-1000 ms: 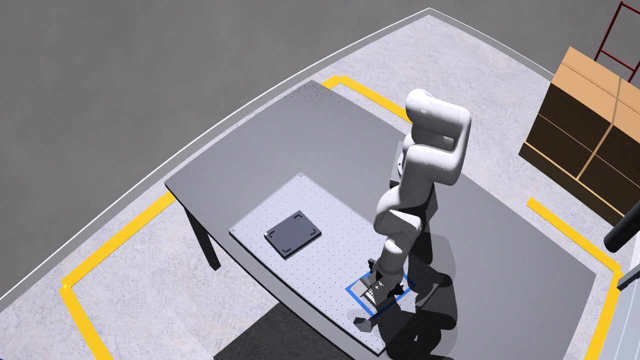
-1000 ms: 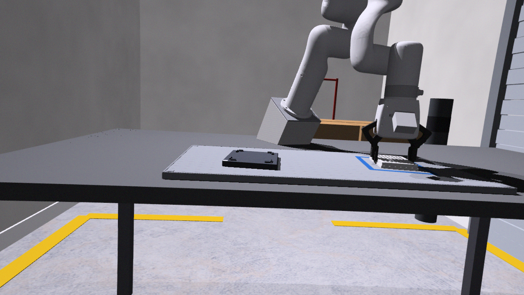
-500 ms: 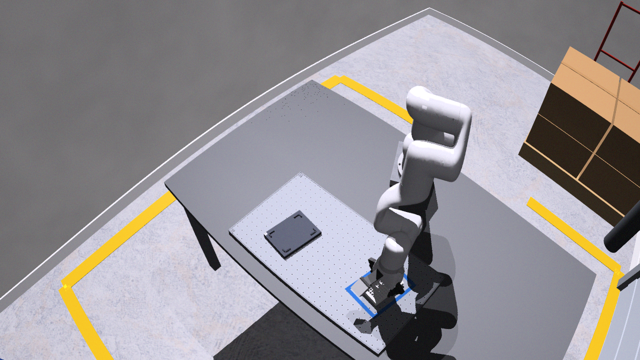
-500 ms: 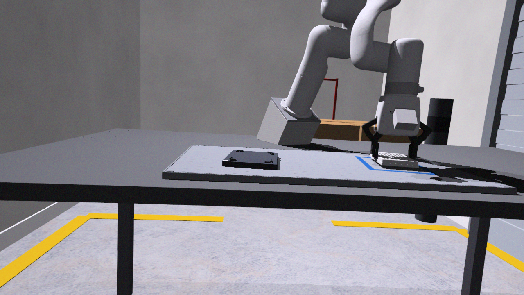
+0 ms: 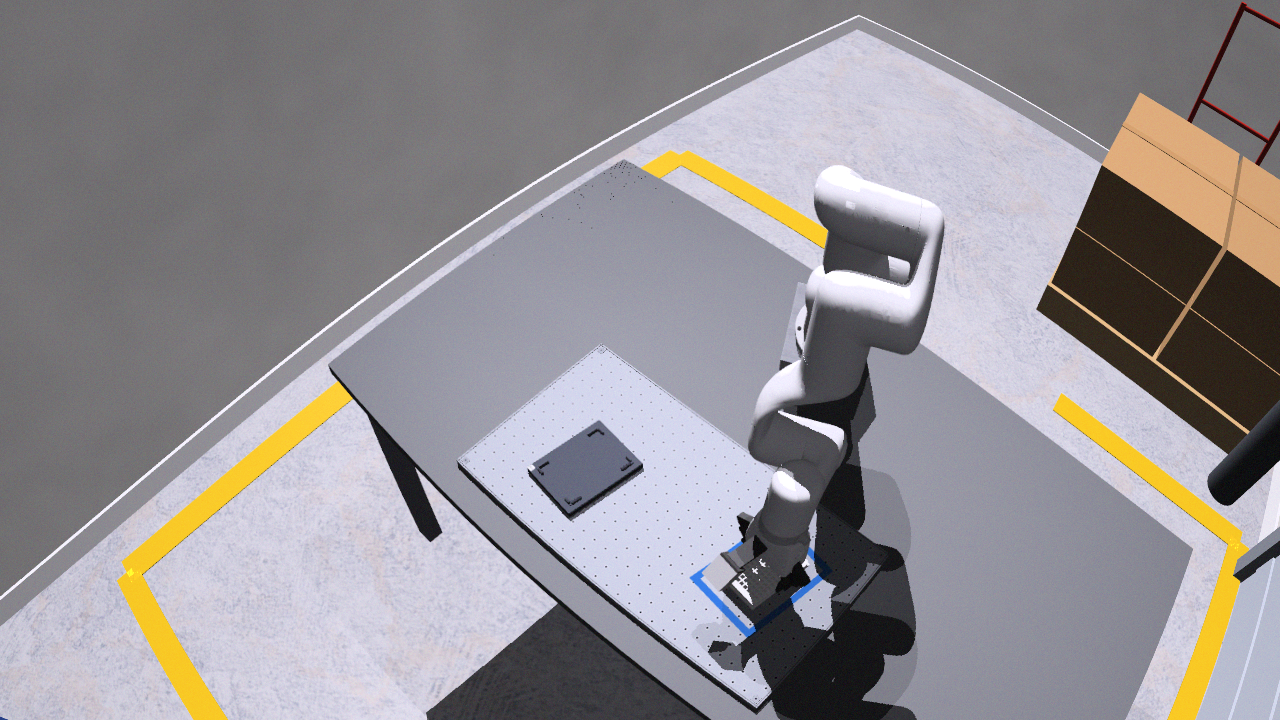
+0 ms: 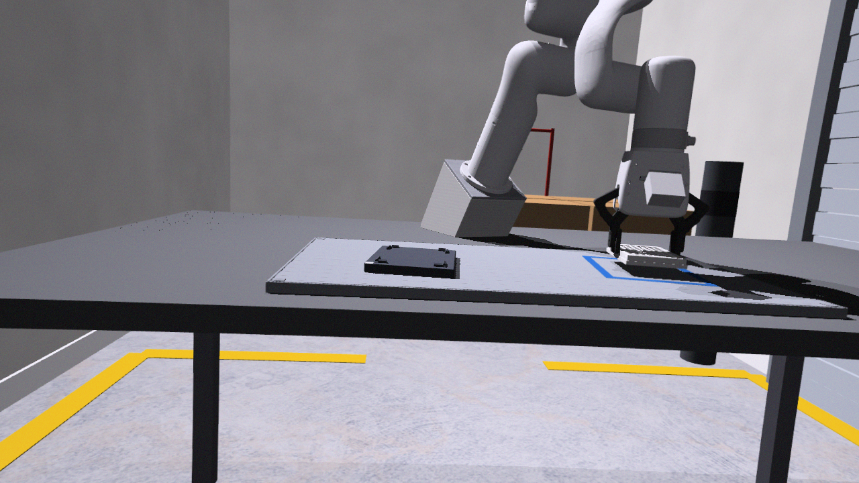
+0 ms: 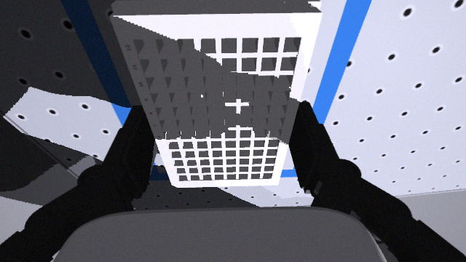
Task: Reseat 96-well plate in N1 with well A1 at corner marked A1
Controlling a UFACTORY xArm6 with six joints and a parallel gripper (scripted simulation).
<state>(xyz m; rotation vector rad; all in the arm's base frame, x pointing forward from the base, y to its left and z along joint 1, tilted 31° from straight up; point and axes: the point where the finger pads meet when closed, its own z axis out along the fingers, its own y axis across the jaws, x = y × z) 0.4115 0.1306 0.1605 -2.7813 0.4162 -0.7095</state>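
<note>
The plate nest N1 lies 370 mm to the right of my hand, 30 mm below it and 20 mm ahead of it. Round my hand: A1 label 440 mm to the right, 80 mm ahead, 20 mm below; then white 96-well plate 10 mm below.
</note>
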